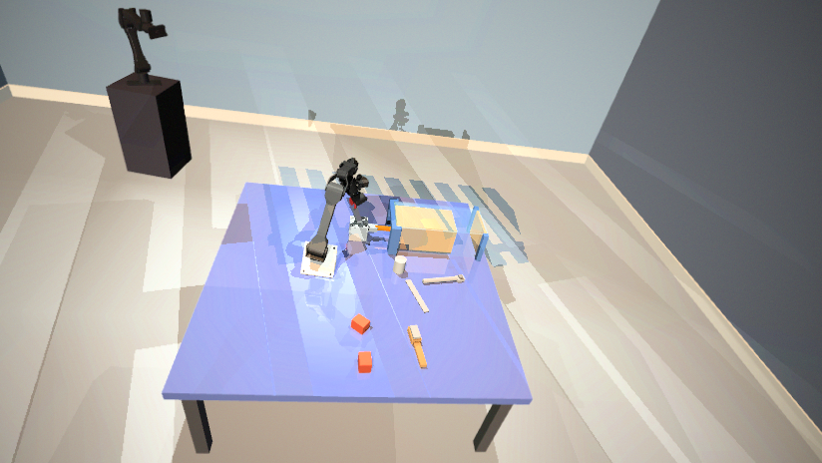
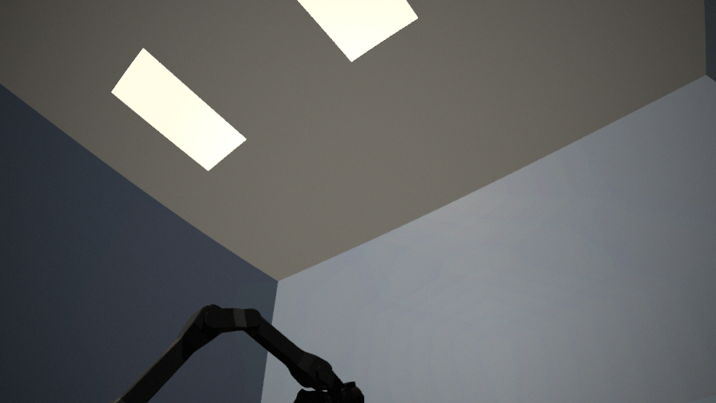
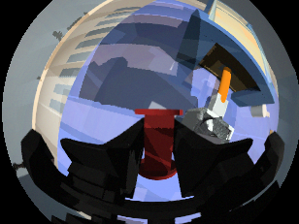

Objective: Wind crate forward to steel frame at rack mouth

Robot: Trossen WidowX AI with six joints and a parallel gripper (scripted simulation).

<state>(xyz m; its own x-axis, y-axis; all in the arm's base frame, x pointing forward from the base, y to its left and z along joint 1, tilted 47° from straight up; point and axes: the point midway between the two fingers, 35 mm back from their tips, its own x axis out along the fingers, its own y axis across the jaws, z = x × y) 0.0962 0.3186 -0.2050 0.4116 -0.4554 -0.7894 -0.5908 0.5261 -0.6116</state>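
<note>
The winch handle lies 40 mm to the right of my gripper tip and 30 mm below it. Round my gripper tip: red piece 10 mm behind, 10 mm to the right; blue steel frame 180 mm ahead, 80 mm to the right, 30 mm below; grey winch 10 mm ahead, 110 mm to the right, 100 mm below.
</note>
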